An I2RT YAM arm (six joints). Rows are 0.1 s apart.
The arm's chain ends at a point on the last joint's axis. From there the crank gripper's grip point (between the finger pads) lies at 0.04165 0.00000 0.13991 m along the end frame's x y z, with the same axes.
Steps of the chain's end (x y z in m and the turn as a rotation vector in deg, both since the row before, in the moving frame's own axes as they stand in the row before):
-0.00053 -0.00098 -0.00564 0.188 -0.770 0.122
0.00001 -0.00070 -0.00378 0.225 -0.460 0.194
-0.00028 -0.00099 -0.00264 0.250 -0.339 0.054
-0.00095 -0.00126 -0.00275 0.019 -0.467 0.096
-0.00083 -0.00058 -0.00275 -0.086 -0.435 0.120
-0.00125 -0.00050 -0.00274 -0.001 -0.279 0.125
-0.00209 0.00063 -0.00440 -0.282 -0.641 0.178
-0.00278 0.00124 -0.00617 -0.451 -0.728 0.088
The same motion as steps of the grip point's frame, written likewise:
-0.00241 -0.00135 -0.00509 0.188 -0.770 0.122
-0.00111 -0.00111 -0.00345 0.225 -0.460 0.194
-0.00111 -0.00156 -0.00240 0.250 -0.339 0.054
-0.00209 -0.00124 -0.00242 0.019 -0.467 0.096
-0.00189 -0.00028 -0.00244 -0.086 -0.435 0.120
-0.00193 -0.00041 -0.00254 -0.001 -0.279 0.125
-0.00366 0.00145 -0.00394 -0.282 -0.641 0.178
-0.00456 0.00241 -0.00566 -0.451 -0.728 0.088

